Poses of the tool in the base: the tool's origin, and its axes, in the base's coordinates. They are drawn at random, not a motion.
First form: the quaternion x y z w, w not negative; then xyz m.
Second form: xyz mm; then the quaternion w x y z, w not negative. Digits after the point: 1 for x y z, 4 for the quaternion.
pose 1, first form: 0.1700 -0.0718 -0.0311 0.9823 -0.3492 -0.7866 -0.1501
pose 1, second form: -349.2 -786.6 -150.1 0.9823 0.1700 -0.0718 -0.0311
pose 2, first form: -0.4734 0.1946 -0.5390 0.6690 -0.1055 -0.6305 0.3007
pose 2, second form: -105.5 -630.5 300.7 0.6690 -0.4734 0.1946 -0.5390
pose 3, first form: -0.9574 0.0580 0.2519 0.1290 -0.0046 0.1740 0.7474
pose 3, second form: -4.6 174.0 747.4 0.1290 -0.9574 0.0580 0.2519
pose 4, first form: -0.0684 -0.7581 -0.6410 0.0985 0.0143 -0.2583 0.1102
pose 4, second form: 14.3 -258.3 110.2 0.0985 -0.0684 -0.7581 -0.6410
